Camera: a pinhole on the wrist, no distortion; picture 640 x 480 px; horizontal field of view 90.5 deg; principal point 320.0 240.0 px. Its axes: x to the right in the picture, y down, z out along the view. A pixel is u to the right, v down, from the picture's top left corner.
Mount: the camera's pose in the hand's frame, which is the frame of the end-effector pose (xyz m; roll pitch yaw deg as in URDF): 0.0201 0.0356 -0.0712 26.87 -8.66 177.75
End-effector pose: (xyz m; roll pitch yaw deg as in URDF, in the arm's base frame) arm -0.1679 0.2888 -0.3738 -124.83 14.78 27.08
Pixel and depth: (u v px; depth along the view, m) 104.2 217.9 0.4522
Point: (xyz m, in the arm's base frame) 0.0534 0.4856 -0.8226
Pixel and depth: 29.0 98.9 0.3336
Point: 0.1159 0.3400 -0.7711
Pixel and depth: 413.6 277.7 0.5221
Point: -0.4170 0.4266 -0.7779
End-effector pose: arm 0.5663 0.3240 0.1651 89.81 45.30 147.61
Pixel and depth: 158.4 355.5 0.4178
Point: 0.5198 0.7478 0.0082
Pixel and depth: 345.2 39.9 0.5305
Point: 0.3280 0.7731 0.5347
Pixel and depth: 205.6 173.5 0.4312
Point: 0.3746 0.7349 0.2108
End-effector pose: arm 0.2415 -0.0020 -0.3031 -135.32 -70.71 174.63
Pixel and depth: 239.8 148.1 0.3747
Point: -0.1337 0.1061 -0.2604
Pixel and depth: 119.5 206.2 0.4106
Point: -0.1873 0.0513 -0.0968
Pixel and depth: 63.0 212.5 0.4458
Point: -0.2396 0.0487 -0.0027
